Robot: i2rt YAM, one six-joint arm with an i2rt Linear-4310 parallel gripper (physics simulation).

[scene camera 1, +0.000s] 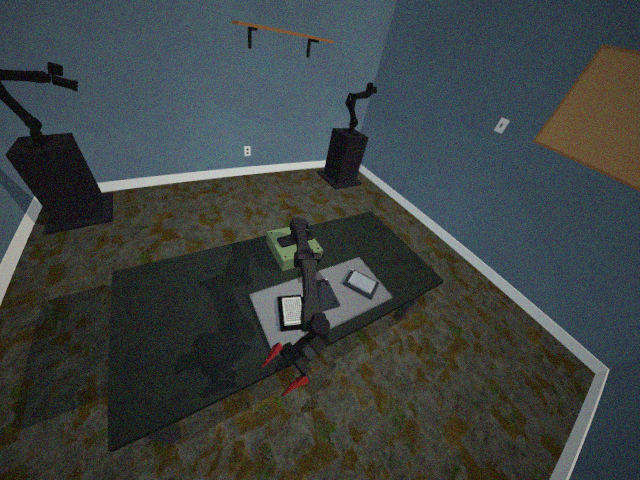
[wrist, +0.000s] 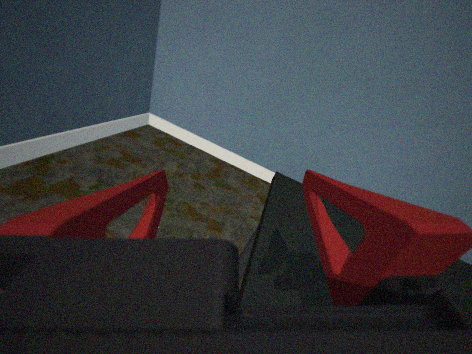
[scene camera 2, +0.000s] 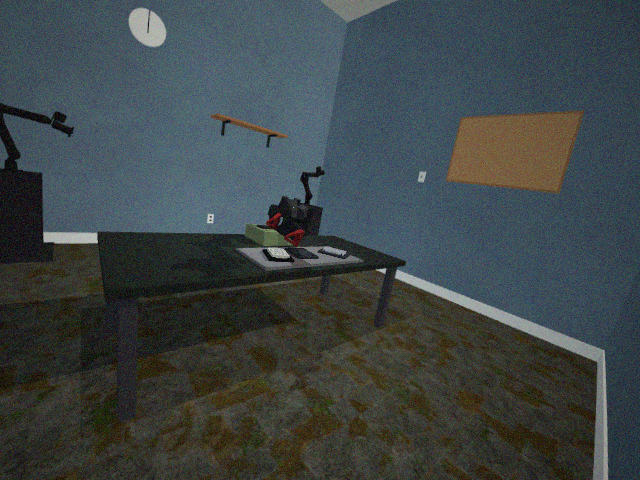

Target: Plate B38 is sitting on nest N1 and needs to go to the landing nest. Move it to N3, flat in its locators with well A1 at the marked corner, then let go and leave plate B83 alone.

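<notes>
A white plate with a grid of wells (scene camera 1: 292, 311) (scene camera 2: 278, 253) sits on the left dark nest, partly behind the arm in scene camera 1. A paler, smooth-looking plate (scene camera 1: 361, 283) (scene camera 2: 334, 251) sits on the right nest. Between them is a dark nest (scene camera 1: 328, 297) (scene camera 2: 303, 253) with no plate seen on it, partly hidden by the arm. The labels and the marked corner are too small to read, so I cannot tell which plate is B38. My gripper (scene camera 1: 273, 380) (scene camera 2: 280, 233) (wrist: 235, 177) is open and empty, raised above the front edge of the table, apart from both plates.
The nests stand on a grey mat (scene camera 1: 356, 310) (scene camera 2: 252, 254) on a dark table (scene camera 1: 155, 330) (scene camera 2: 170, 258). A green block-like base (scene camera 1: 279, 254) (scene camera 2: 264, 236) stands behind the mat, under the arm. Two other arms stand on dark pedestals (scene camera 1: 62, 180) (scene camera 1: 345, 155) off the table.
</notes>
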